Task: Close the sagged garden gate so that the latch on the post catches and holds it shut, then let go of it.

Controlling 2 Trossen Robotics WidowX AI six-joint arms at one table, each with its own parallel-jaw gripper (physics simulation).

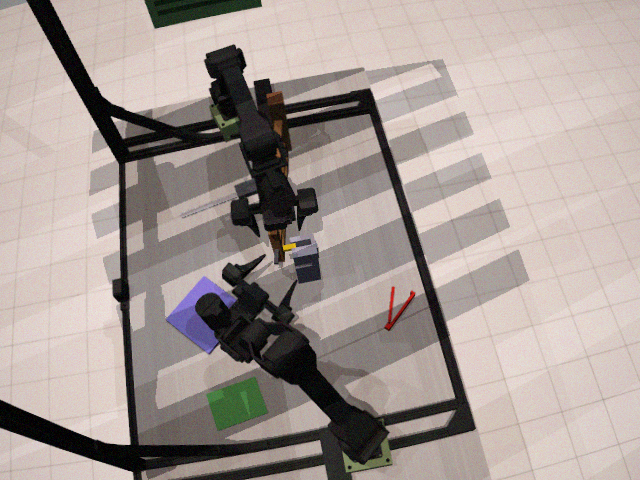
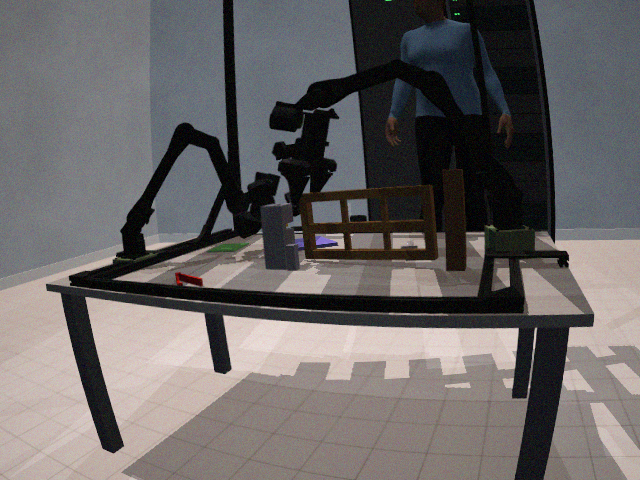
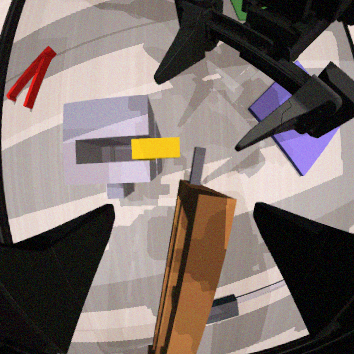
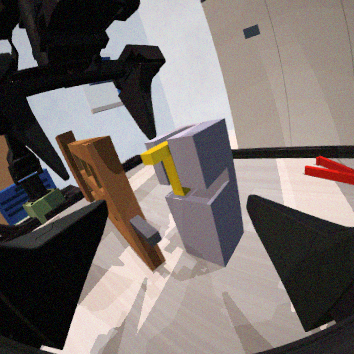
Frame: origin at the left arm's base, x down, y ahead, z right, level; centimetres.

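Where they show: left gripper, fingertip midpoint: (image 1: 279,232) (image 2: 303,202) (image 3: 185,210) (image 4: 115,154); right gripper, fingertip midpoint: (image 1: 281,267) (image 3: 192,110) (image 4: 178,204); left arm's base, origin of the base link: (image 1: 231,109) (image 2: 509,227) (image 4: 39,196); right arm's base, origin of the base link: (image 1: 365,445) (image 2: 135,256).
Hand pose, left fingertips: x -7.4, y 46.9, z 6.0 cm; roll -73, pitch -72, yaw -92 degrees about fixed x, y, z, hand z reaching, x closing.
Things, the pixels of their centre, and the offset from my left fingertips. "pt": a spot on its surface instead.
- brown gate, body centre: (image 3: 132,293) (image 4: 124,175) (image 2: 343,229) (image 1: 297,200) dz -8.5, dx +5.5, dy -9.1 cm
- grey tab, surface spot: (image 4: 145,230) (image 3: 200,156) pt dz +3.0, dx +5.7, dy +2.8 cm
- grey latch post, surface spot: (image 3: 105,120) pt dz -2.8, dx -0.2, dy +6.7 cm
- yellow latch, body centre: (image 3: 157,150) (image 4: 167,173) (image 1: 290,251) dz -0.5, dx +2.6, dy +4.2 cm
- purple square, surface spot: (image 1: 186,315) pt dz +27.9, dx +12.9, dy +2.2 cm
- red V-shaped piece, surface spot: (image 3: 32,78) (image 1: 392,304) pt dz -16.5, dx +12.1, dy +23.4 cm
- thin rod with a dark handle, body centre: (image 3: 258,301) (image 2: 415,246) (image 1: 220,194) dz +7.2, dx +12.9, dy -25.5 cm
The brown gate (image 2: 366,225) (image 3: 210,225) (image 4: 120,187) stands upright beside its brown hinge post (image 2: 454,222); its top rail slopes down toward the latch end. A grey tab (image 3: 198,165) (image 4: 145,230) sticks out of its free end. The grey latch post (image 1: 307,266) (image 2: 276,237) (image 3: 105,120) (image 4: 210,225) carries a yellow latch (image 1: 289,247) (image 3: 155,148) (image 4: 174,177). A gap separates tab and latch. My left gripper (image 1: 279,231) (image 3: 185,210) (image 4: 115,154) is open, its fingers on either side above the gate. My right gripper (image 1: 280,268) (image 3: 192,110) (image 4: 178,204) is open near the gate's free end.
A purple square (image 1: 186,315) (image 2: 320,241) lies beside the right gripper, a green one (image 1: 235,405) (image 2: 227,248) nearer the right arm's base. A red V-shaped piece (image 1: 400,312) (image 3: 32,77) lies beyond the latch post. A thin rod with a dark handle (image 1: 206,206) lies near the left gripper.
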